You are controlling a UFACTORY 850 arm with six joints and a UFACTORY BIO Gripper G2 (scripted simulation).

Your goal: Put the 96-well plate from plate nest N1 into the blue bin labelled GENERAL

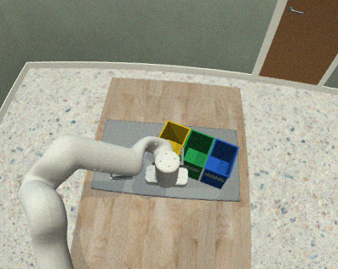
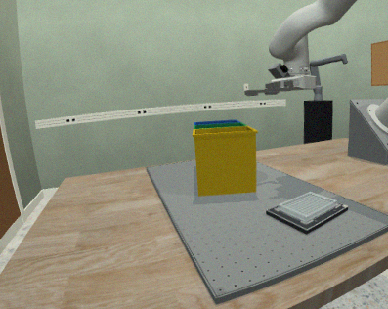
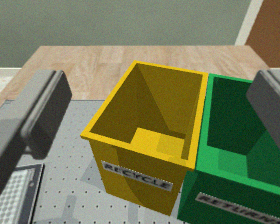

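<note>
My hand is 60 mm short of the clear 96-well plate, 250 mm to the right of it and 270 mm above it. The rest, counted from my hand: yellow bin 130 mm ahead, 20 mm to the right, 200 mm below; then blue bin 20 mm ahead, 260 mm to the right, 200 mm below; then green bin 80 mm ahead, 140 mm to the right, 200 mm below.
</note>
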